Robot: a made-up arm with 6 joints. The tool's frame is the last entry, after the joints.
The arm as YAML. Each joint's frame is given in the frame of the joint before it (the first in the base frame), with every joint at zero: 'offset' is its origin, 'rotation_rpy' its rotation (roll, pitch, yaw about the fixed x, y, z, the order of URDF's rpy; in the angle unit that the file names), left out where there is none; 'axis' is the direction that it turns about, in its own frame. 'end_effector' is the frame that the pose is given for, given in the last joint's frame.
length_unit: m
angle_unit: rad
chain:
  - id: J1
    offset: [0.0, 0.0, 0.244]
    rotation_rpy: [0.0, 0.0, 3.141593]
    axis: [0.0, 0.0, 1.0]
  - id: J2
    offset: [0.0, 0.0, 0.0]
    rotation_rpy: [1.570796, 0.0, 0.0]
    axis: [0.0, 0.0, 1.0]
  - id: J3
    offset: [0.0, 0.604, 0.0]
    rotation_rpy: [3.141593, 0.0, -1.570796]
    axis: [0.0, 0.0, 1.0]
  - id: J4
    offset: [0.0, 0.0, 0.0]
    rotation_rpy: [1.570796, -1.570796, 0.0]
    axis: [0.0, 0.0, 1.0]
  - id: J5
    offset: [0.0, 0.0, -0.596]
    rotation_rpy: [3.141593, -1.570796, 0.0]
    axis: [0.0, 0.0, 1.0]
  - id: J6
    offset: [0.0, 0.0, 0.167]
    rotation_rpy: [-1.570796, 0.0, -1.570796]
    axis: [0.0, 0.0, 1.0]
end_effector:
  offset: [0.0, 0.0, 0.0]
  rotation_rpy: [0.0, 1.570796, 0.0]
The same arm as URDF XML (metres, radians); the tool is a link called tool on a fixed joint. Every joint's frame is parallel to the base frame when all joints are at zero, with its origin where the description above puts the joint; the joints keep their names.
<robot name="arm">
  <link name="base_link"/>
  <link name="link1"/>
  <link name="link2"/>
  <link name="link3"/>
  <link name="link4"/>
  <link name="link5"/>
  <link name="link6"/>
  <link name="tool"/>
  <joint name="J1" type="continuous">
    <parent link="base_link"/>
    <child link="link1"/>
    <origin xyz="0 0 0.244" rpy="0 0 0"/>
    <axis xyz="0 0 1"/>
  </joint>
  <joint name="J2" type="continuous">
    <parent link="link1"/>
    <child link="link2"/>
    <origin xyz="0 0 0" rpy="0 0 0"/>
    <axis xyz="0 1 0"/>
  </joint>
  <joint name="J3" type="continuous">
    <parent link="link2"/>
    <child link="link3"/>
    <origin xyz="0 0 0.604" rpy="0 0 0"/>
    <axis xyz="0 -1 0"/>
  </joint>
  <joint name="J4" type="continuous">
    <parent link="link3"/>
    <child link="link4"/>
    <origin xyz="0 0 0" rpy="0 0 0"/>
    <axis xyz="-1 0 0"/>
  </joint>
  <joint name="J5" type="continuous">
    <parent link="link4"/>
    <child link="link5"/>
    <origin xyz="0.596 0 0" rpy="0 0 0"/>
    <axis xyz="0 -1 0"/>
  </joint>
  <joint name="J6" type="continuous">
    <parent link="link5"/>
    <child link="link6"/>
    <origin xyz="0 -0.167 0" rpy="0 0 0"/>
    <axis xyz="-1 0 0"/>
  </joint>
  <joint name="tool_fixed" type="fixed">
    <parent link="link6"/>
    <child link="tool"/>
    <origin xyz="0 0 0" rpy="0 0 0"/>
  </joint>
</robot>

